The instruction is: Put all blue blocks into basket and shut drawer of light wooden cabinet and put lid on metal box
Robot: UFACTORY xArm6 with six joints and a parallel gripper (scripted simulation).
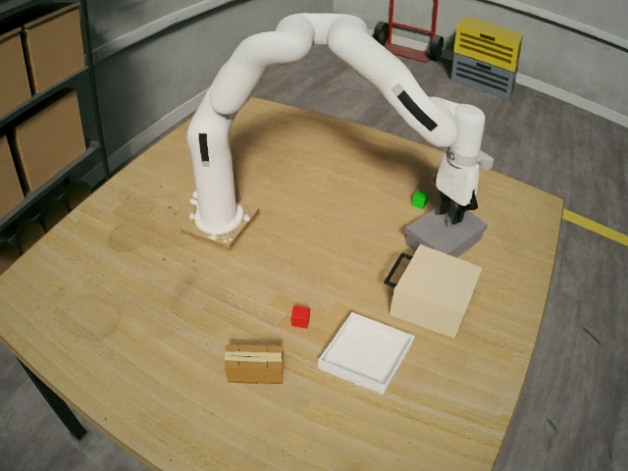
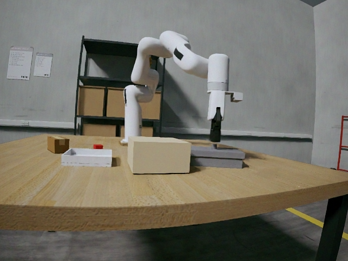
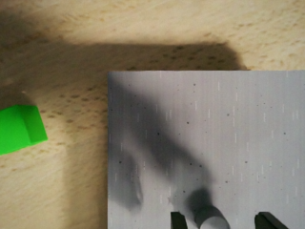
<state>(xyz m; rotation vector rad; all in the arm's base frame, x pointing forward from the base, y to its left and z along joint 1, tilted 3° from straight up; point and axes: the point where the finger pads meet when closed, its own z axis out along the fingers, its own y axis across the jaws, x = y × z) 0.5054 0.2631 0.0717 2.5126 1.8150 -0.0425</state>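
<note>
Right now my hand is 5 cm above the grey lid. Round my hand: metal box (7 cm below); light wooden cabinet (21 cm to the right, 6 cm below, 5 cm ahead); white basket (42 cm to the right, 9 cm below).
</note>
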